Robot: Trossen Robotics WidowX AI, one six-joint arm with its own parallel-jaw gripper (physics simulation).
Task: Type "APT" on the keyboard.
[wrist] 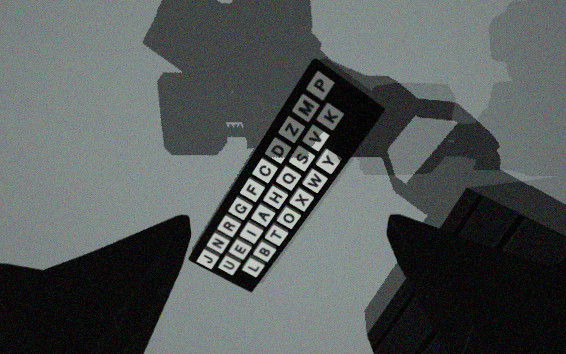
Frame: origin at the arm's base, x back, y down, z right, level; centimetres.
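Seen in the pictures: gripper, fingertip midpoint: (290,225).
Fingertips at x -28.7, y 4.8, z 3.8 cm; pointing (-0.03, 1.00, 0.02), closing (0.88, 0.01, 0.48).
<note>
Pixels of each thing's top centre, then the offset from my fingertips to it. "spot": a spot on its surface instead. Level surfaces: height alone.
- black keyboard at a spot on its surface: (357,110) spot: dx +2.6, dy +10.1, dz +6.5 cm
- P key at its top centre: (320,85) dx -0.8, dy +9.6, dz +6.6 cm
- T key at its top centre: (276,235) dx +2.3, dy +9.6, dz -5.4 cm
- grey surface at its surface level: dy +11.4 cm
A black keyboard (357,110) with light letter keys in three rows lies slanted across the middle of the wrist view. The A key (263,216) is in the middle row. The P key (320,85) is at the upper end of the keyboard, in shadow. The T key (276,235) is in the right-hand row toward the lower end. My gripper (290,225) is open and empty, its two dark fingers wide apart at the left and right, with the lower part of the keyboard showing between them. The height of the fingertips above the keys cannot be told.
A dark, slatted box-like object (487,220) stands at the right, partly hidden behind the right finger. Shadows of the arm fall over the grey surface (90,125) and the upper keys.
</note>
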